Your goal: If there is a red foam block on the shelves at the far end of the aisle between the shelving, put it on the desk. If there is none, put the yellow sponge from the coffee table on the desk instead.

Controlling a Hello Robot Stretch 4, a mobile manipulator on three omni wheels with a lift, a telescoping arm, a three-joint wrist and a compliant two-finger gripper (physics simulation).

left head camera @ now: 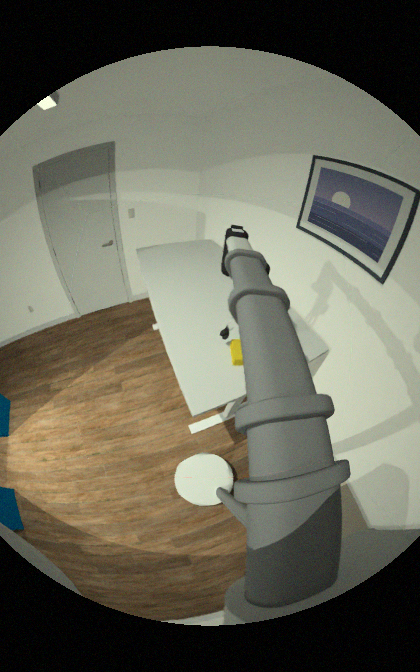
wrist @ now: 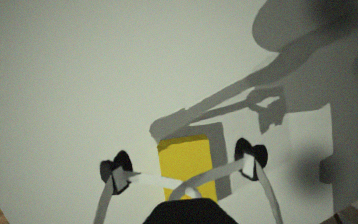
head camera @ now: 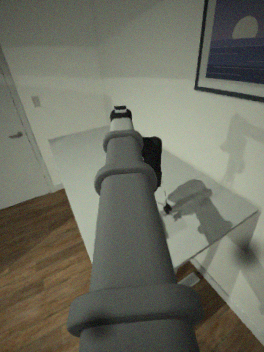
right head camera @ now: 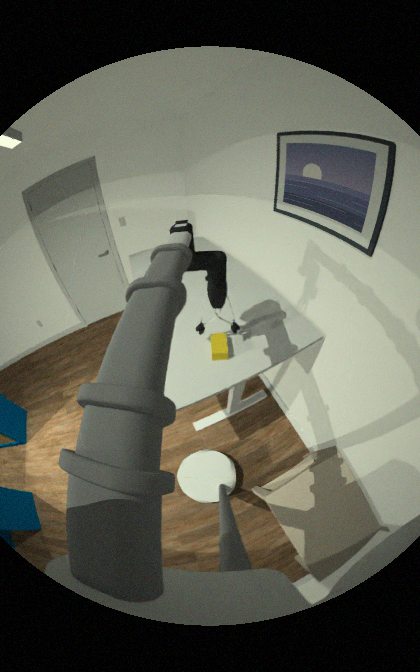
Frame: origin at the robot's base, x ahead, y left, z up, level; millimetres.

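Where they show: gripper, fingertip midpoint: (wrist: 183, 157).
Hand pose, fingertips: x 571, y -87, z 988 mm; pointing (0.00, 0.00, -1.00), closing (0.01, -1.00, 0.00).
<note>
After its pixels a point has its place.
The yellow sponge (left head camera: 236, 352) (right head camera: 219, 345) (wrist: 187, 150) {x 574, y -93, z 967 mm} lies on the white desk (head camera: 75, 170) {x 1061, y 336, z 922 mm} (left head camera: 175, 300) (right head camera: 195, 380), toward its near end. In the left head view the arm hides part of it. My gripper (right head camera: 217, 327) (wrist: 183, 157) {x 571, y -87, z 988 mm} is open above the desk at the sponge. In the wrist view one fingertip is on each side of the sponge, with a gap on both sides, and nothing is held. In the head view the arm hides the sponge. A red foam block, the shelves and the coffee table do not show.
A round white stool top (left head camera: 200, 480) (right head camera: 202, 475) stands near the desk's near end. A beige chair (right head camera: 320, 505) is at the lower right. Blue objects (right head camera: 12, 420) are at the left edge. A wall with a framed picture (right head camera: 325, 185) runs along the desk's right side.
</note>
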